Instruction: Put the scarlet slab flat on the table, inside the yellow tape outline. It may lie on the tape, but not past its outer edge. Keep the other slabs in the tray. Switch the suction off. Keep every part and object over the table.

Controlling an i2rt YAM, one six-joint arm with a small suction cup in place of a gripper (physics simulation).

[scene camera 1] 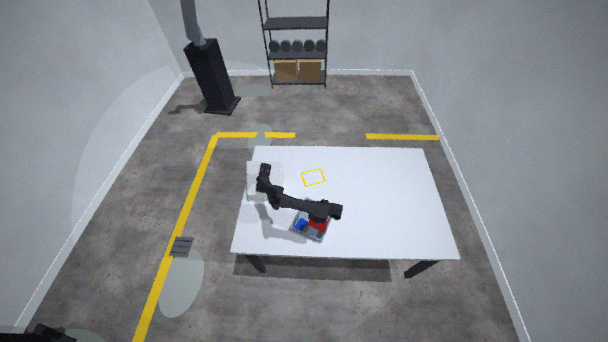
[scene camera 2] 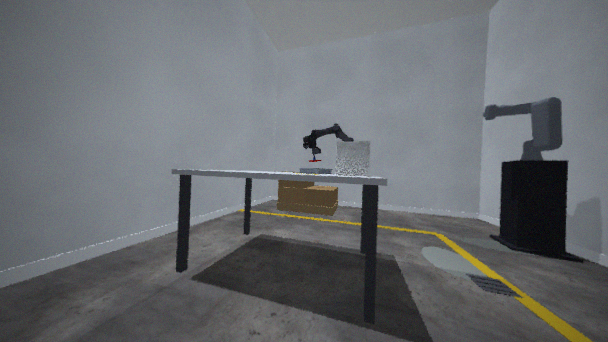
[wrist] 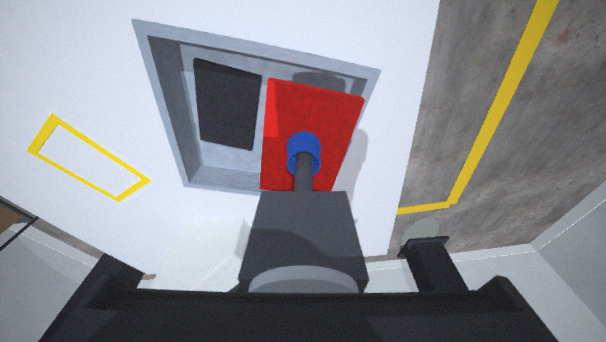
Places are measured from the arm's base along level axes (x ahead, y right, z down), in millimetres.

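Where they show: hand at its tool point: (scene camera 1: pixel 318 223) (scene camera 2: pixel 314 161) (wrist: pixel 303 141); arm's base at its link origin: (scene camera 1: pixel 263 177) (scene camera 2: pixel 352 153).
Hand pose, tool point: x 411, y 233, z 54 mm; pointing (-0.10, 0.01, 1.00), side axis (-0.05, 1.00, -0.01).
Things, the pixels of their top centre, and the offset from my tool point. Level surfaces: height alone.
- scarlet slab at its top centre: (wrist: pixel 304 155) (scene camera 1: pixel 317 222) (scene camera 2: pixel 314 159) dx -3, dy +0, dz -17 mm
- grey tray at its top centre: (wrist: pixel 259 141) (scene camera 1: pixel 313 217) (scene camera 2: pixel 315 168) dx -41, dy -61, dz +71 mm
- black slab at its top centre: (wrist: pixel 226 112) dx -13, dy -109, dz +109 mm
- blue slab at its top centre: (scene camera 1: pixel 300 224) dx -117, dy -17, dz +109 mm
- table at its surface level: dz +121 mm
The scarlet slab (scene camera 1: pixel 318 226) (scene camera 2: pixel 315 161) (wrist: pixel 320 107) hangs about level above the grey tray (scene camera 2: pixel 316 171) (wrist: pixel 225 180), covering part of it in the wrist view. My gripper, a blue suction cup (scene camera 2: pixel 314 158) (wrist: pixel 304 145), is on the slab's upper face; the arm hides most of it in scene camera 1. A black slab (wrist: pixel 227 107) lies in the tray. A blue slab (scene camera 1: pixel 300 224) also lies there; it does not show in the wrist view. The yellow tape outline (scene camera 1: pixel 303 180) (wrist: pixel 42 134) is on the table, apart from the tray, with no slab in it.
A pale block (scene camera 2: pixel 353 157) (wrist: pixel 200 255) stands at the arm's base on the table (scene camera 1: pixel 390 200). Beyond the table are a shelf rack (scene camera 1: pixel 295 23) and a black pedestal (scene camera 1: pixel 210 75) (scene camera 2: pixel 534 200) with another arm. Yellow tape also marks the floor.
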